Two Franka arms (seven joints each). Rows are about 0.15 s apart.
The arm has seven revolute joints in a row. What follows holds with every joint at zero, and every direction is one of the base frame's. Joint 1 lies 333 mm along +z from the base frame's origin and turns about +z. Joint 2 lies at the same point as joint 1 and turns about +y. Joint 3 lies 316 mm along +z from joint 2 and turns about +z. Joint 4 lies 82.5 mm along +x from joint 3 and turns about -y. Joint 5 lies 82.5 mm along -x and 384 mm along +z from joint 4 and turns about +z. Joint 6 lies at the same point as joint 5 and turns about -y. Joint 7 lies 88 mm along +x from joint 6 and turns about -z. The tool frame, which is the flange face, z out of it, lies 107 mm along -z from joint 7; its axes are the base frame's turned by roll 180, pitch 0 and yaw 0 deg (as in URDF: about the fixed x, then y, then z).
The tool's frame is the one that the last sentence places.
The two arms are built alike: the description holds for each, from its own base.
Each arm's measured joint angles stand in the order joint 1, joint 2, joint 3, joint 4, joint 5, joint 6, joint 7.
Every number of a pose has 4 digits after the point. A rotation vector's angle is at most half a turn.
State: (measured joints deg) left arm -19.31 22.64 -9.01 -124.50 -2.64 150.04 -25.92; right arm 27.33 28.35 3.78 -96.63 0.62 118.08 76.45
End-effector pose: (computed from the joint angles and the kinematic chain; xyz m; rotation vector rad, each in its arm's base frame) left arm 0.5015 -0.2694 0.2153 3.0419 0.0168 0.0152; right arm 0.5662 0.3374 0.3032 2.8216 -1.1980 -0.1590
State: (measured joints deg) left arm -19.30 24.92 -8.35 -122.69 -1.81 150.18 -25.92; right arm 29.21 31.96 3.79 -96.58 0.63 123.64 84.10
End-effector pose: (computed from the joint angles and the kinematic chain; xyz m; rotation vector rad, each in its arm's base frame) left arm 0.5110 -0.2671 0.2043 3.0506 0.0179 0.0131; right arm 0.5621 0.3603 0.2693 2.7778 -1.3536 -0.1265
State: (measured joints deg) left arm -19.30 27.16 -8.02 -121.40 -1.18 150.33 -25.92; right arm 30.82 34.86 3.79 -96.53 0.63 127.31 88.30
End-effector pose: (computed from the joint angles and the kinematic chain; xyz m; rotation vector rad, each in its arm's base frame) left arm 0.5156 -0.2661 0.1902 3.0598 0.0148 -0.0030; right arm 0.5548 0.3778 0.2409 2.7538 -1.4241 -0.1155
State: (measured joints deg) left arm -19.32 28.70 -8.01 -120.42 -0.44 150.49 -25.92; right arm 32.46 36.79 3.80 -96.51 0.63 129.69 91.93
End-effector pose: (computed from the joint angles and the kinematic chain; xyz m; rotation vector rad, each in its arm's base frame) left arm 0.5181 -0.2679 0.1812 3.0657 -0.0001 -0.0096; right arm 0.5448 0.3944 0.2218 2.7319 -1.4763 -0.1095
